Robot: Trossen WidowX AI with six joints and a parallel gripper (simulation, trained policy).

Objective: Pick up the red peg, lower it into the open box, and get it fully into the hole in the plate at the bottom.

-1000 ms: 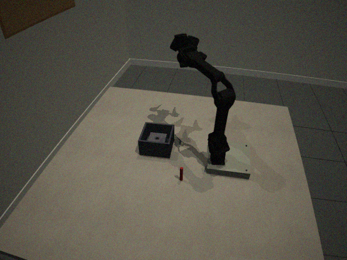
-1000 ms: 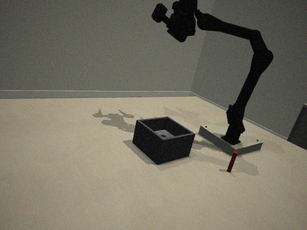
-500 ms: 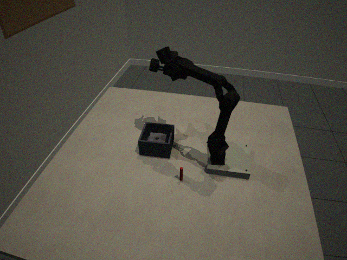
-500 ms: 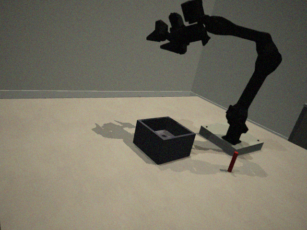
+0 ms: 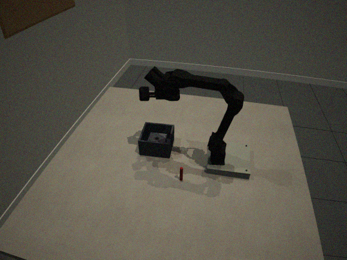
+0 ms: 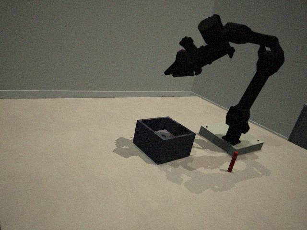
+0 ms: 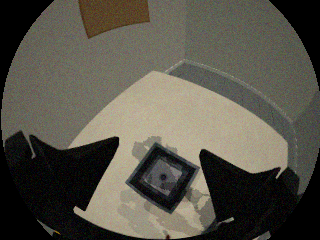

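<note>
The red peg lies 26 cm to the left of my gripper tip, 25 cm below it and 15 cm behind it. The rest, counted from my gripper tip: grey plate: 24 cm below, 4 cm to the left, 1 cm behind; dark blue box: 26 cm below, 4 cm to the left, 1 cm behind.
</note>
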